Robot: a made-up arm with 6 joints. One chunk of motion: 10 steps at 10 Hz.
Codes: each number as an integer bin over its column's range. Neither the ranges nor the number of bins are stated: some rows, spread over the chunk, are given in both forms.
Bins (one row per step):
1: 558 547 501 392 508 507
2: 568 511 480 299 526 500
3: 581 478 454 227 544 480
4: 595 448 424 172 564 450
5: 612 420 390 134 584 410
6: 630 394 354 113 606 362
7: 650 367 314 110 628 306
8: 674 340 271 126 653 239
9: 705 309 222 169 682 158
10: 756 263 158 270 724 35
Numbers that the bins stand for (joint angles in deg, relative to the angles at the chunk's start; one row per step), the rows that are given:
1: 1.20 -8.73 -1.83 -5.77 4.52 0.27
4: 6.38 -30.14 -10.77 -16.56 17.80 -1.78
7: 14.09 -47.65 -23.54 -19.60 32.98 -6.97
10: 28.95 -70.14 -41.65 -11.76 55.76 -16.74
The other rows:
2: 2.60 -16.51 -4.26 -10.33 8.79 0.02
3: 4.42 -23.65 -7.28 -13.87 13.06 -0.70
5: 8.77 -36.19 -14.71 -18.43 22.55 -3.23
6: 11.29 -41.81 -18.89 -19.46 27.77 -4.95
8: 17.45 -53.49 -28.53 -18.82 38.92 -9.39
9: 21.80 -60.19 -34.22 -16.71 45.80 -12.31

